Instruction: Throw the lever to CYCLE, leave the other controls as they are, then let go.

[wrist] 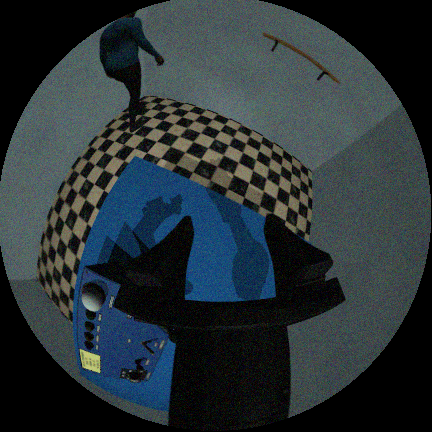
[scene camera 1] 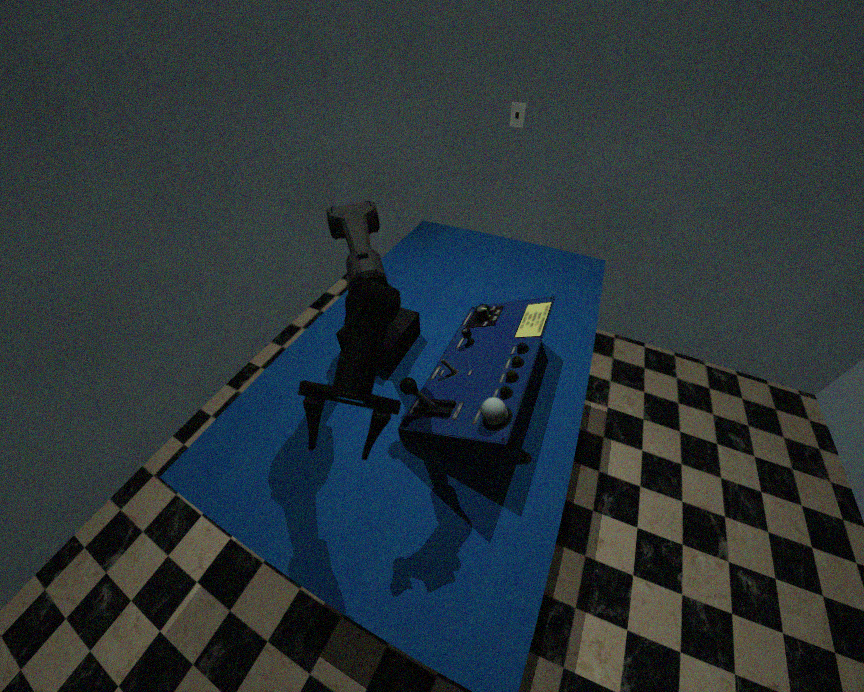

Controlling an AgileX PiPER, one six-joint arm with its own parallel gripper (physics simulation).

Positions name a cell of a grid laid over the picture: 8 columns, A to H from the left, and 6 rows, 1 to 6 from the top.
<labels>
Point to a blue control panel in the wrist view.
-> C5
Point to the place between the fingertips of my gripper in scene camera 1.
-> D4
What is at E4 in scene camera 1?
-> A blue control panel.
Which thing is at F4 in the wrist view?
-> My gripper.
</labels>
